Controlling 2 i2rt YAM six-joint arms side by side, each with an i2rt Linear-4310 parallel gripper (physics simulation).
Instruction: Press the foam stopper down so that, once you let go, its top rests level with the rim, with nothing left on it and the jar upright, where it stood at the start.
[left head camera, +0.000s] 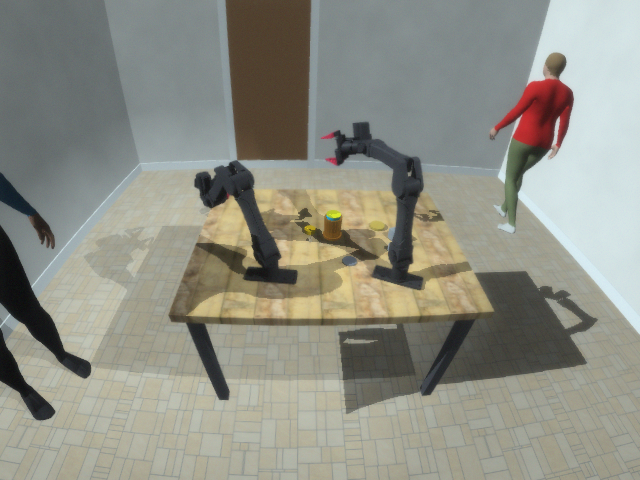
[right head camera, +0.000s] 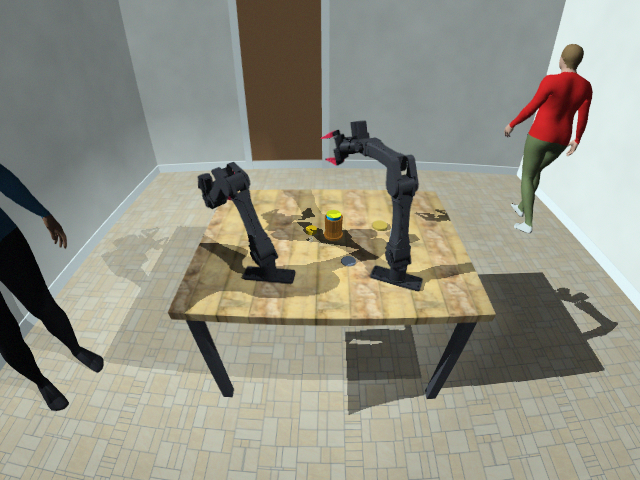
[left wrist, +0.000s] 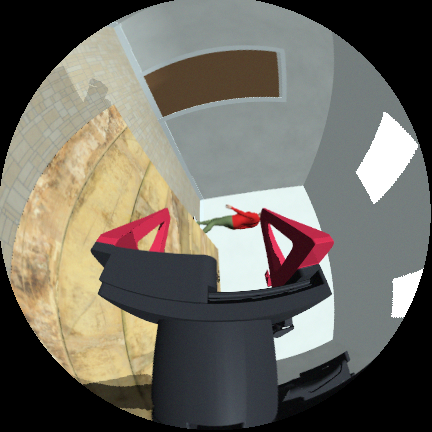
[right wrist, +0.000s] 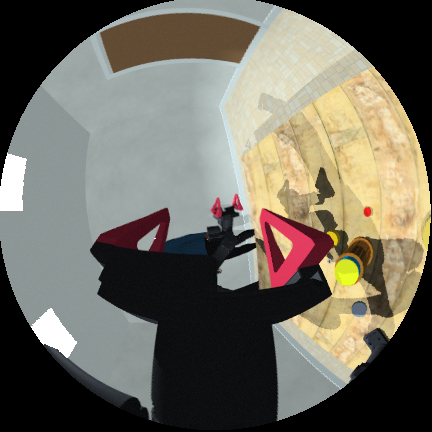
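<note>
A ribbed orange-brown jar stands upright near the middle of the table. The bright yellow-green stopper sits at its top, with a blue band just below; its exact height against the rim is too small to tell. Nothing shows on the stopper. My left gripper is open and empty, raised at the left, away from the jar; its fingers are mostly hidden in the head views. My right gripper is open and empty, high above and beyond the jar.
A small yellow object is left of the jar. A yellow disc lies right, a grey disc nearer the front. A small red spot shows in the right wrist view. Two people stand beyond the table's sides.
</note>
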